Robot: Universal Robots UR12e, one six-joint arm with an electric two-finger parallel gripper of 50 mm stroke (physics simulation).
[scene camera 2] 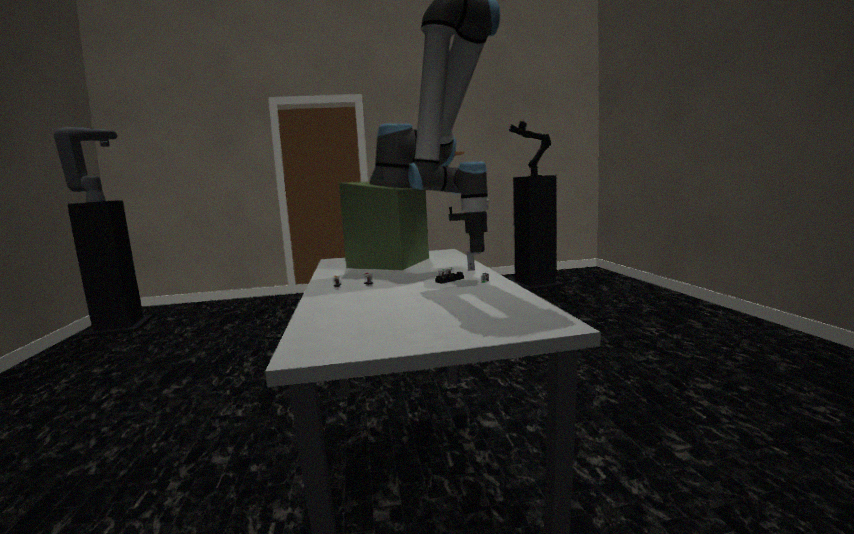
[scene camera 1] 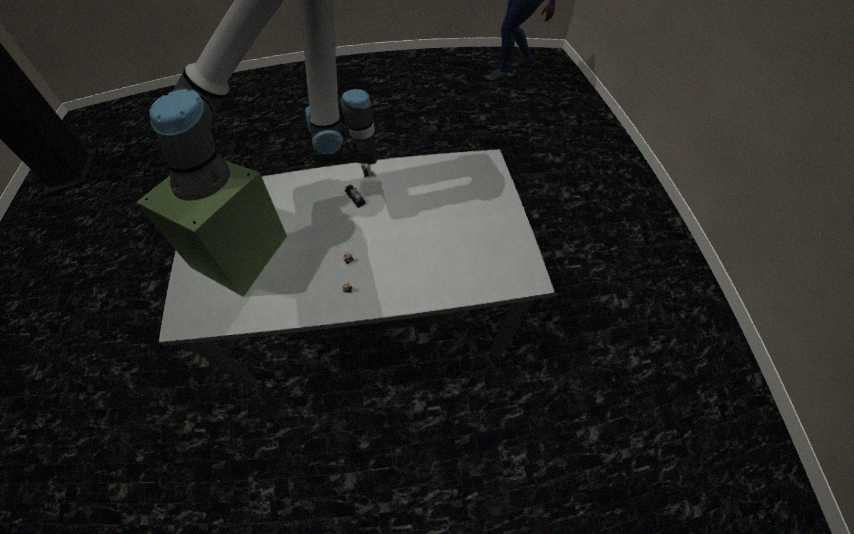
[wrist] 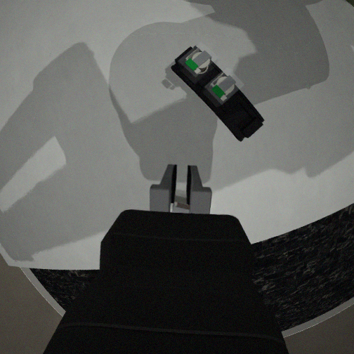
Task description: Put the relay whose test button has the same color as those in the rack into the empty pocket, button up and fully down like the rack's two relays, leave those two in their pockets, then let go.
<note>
I see my gripper (scene camera 2: 471, 269), a green-button relay (wrist: 220, 88) and a black rack (wrist: 237, 113).
My gripper also shows in the wrist view (wrist: 181, 176).
</note>
